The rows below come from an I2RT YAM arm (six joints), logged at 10 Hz.
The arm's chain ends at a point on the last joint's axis. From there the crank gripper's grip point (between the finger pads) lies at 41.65 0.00 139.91 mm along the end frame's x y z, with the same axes.
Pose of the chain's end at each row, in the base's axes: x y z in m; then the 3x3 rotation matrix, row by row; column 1 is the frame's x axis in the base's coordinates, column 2 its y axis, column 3 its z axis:
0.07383 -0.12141 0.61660; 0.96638 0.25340 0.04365; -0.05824 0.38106 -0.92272; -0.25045 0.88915 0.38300
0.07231 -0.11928 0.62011; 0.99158 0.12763 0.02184; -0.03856 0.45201 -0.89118; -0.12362 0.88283 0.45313
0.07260 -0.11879 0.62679; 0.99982 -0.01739 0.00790; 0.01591 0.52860 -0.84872; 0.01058 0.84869 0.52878
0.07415 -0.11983 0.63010; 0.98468 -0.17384 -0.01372; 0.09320 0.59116 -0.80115; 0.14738 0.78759 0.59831
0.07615 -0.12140 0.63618; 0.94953 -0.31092 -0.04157; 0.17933 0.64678 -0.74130; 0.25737 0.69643 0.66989
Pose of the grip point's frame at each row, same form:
0.12019 -0.25293 0.65975; 0.96638 0.25340 0.04365; -0.05824 0.38106 -0.92272; -0.25045 0.88915 0.38300
0.11666 -0.24557 0.67836; 0.99158 0.12763 0.02184; -0.03856 0.45201 -0.89118; -0.12362 0.88283 0.45313
0.11535 -0.23687 0.70121; 0.99982 -0.01739 0.00790; 0.01591 0.52860 -0.84872; 0.01058 0.84869 0.52878
0.11324 -0.22804 0.71995; 0.98468 -0.17384 -0.01372; 0.09320 0.59116 -0.80115; 0.14738 0.78759 0.59831
0.10988 -0.21765 0.74062; 0.94953 -0.31092 -0.04157; 0.17933 0.64678 -0.74130; 0.25737 0.69643 0.66989

